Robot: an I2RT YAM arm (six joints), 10 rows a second.
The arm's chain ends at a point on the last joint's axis. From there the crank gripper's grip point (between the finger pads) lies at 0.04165 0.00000 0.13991 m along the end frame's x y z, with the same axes.
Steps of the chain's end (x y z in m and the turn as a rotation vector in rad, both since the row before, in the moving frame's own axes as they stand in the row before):
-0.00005 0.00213 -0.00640 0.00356 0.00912 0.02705
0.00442 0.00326 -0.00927 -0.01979 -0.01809 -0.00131
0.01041 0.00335 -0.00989 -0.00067 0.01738 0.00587
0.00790 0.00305 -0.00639 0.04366 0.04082 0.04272
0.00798 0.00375 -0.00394 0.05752 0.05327 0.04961
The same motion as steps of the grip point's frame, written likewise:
0.00122 0.00278 -0.00678 0.00356 0.00912 0.02705
0.00188 0.00598 -0.00857 -0.01979 -0.01809 -0.00131
0.01283 0.00370 -0.01064 -0.00067 0.01738 0.00587
0.01366 -0.00112 -0.00830 0.04366 0.04082 0.04272
0.01551 -0.00197 -0.00653 0.05752 0.05327 0.04961

